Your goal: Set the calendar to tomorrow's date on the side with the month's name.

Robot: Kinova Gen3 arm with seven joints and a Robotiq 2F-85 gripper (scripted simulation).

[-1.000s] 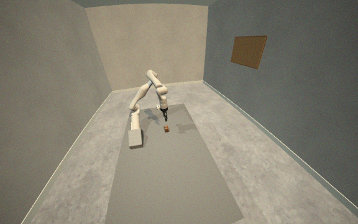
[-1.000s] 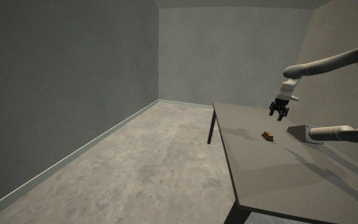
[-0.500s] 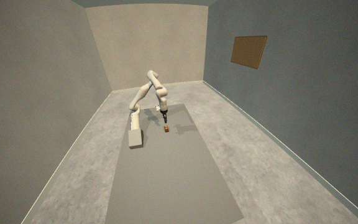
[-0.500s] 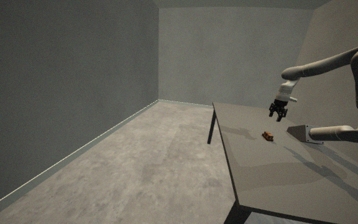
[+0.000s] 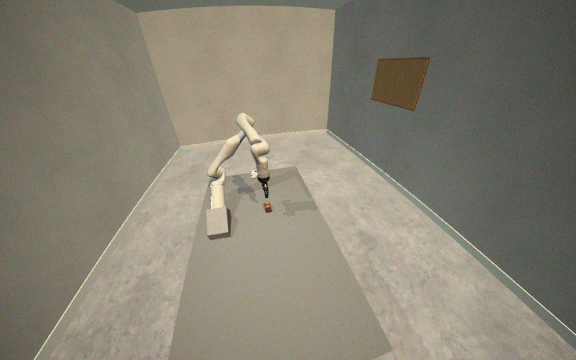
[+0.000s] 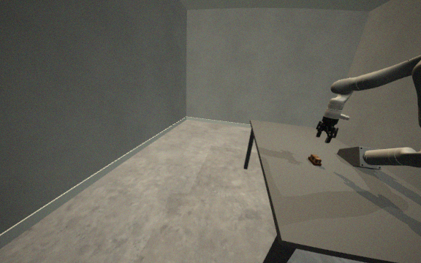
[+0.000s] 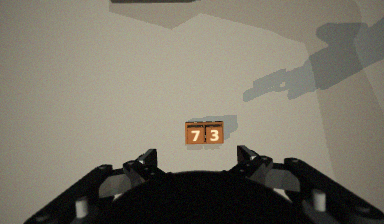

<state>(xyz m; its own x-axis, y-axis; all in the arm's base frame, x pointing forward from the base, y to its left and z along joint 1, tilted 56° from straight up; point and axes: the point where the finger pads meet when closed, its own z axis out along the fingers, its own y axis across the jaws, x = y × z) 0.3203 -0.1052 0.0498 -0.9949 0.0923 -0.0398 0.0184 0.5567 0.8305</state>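
Right now the digit cube is 14 cm below my hand. From my hand the other things lie so: orange tray 2 cm to the left, 15 cm below.
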